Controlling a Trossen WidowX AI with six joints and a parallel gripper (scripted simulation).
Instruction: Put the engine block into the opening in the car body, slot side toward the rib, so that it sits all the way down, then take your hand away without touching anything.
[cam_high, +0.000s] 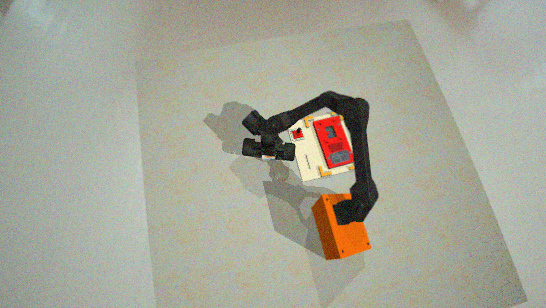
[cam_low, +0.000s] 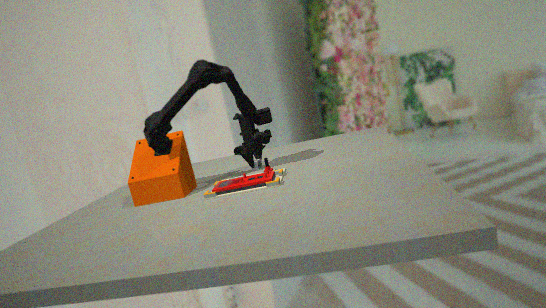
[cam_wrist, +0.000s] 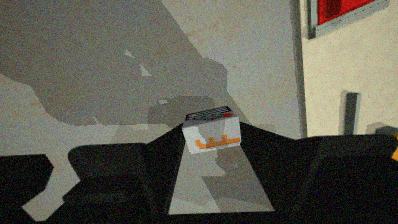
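Now: the black peg 130 mm to the right of my gripper tip, 80 mm ahead of it and 20 mm above it. Round my gripper tip: cream base plate (230 mm to the right, 20 mm ahead); then engine block (right at my gripper tip).
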